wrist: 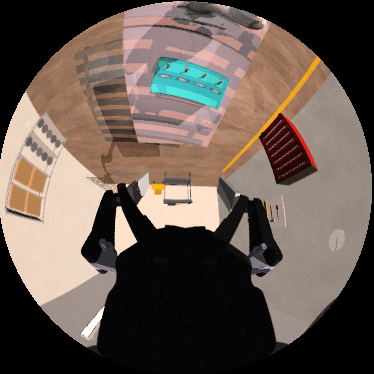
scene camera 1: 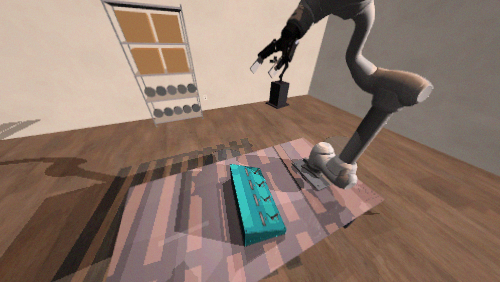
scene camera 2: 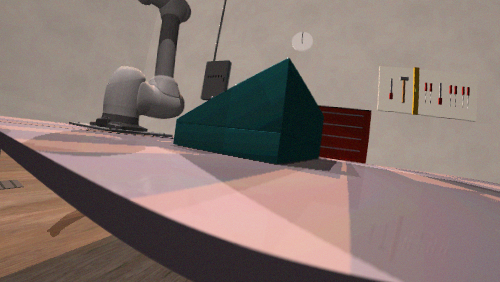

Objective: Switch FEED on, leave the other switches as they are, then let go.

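Where they show: gripper, between the fingertips: [wrist: 183, 181] [scene camera 1: 260, 73]; arm's base, origin of its link: [scene camera 1: 315, 168] [scene camera 2: 119, 128].
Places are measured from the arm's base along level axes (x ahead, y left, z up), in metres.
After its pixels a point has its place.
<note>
A teal switch box [scene camera 1: 252, 202] @(z 0.125, x 0.720, y -0.007 m) [scene camera 2: 250, 117] @(z 0.061, x 0.635, y -0.326 m) [wrist: 187, 91] @(z 0.144, x 0.731, y -0.096 m) with a sloped top stands on the table [scene camera 1: 172, 200] @(z -0.011, x 1.132, y -0.415 m) [scene camera 2: 225, 200] @(z -0.011, x 0.664, y -0.545 m) [wrist: 145, 102] @(z -0.011, x 0.850, y -0.454 m). Several small dark levers stand in a row on its top, each beside a pale label, in scene camera 1 and the wrist view. The labels are too small to read, so which lever is FEED and how each is set cannot be told. Scene camera 2 shows the box's plain sides. My gripper [scene camera 1: 264, 69] @(z 0.840, x 0.619, y -0.129 m) [wrist: 183, 181] @(z 0.840, x 0.619, y -0.129 m) is open and empty, high above the table and well away from the box.
The arm's base [scene camera 1: 332, 167] [scene camera 2: 122, 97] stands on the table beside the box. A shelf rack [scene camera 1: 170, 44] stands by the wall. A black pedestal [scene camera 1: 279, 93] stands farther back. A red tool cabinet [scene camera 2: 345, 134] [wrist: 290, 150] stands beyond the table.
</note>
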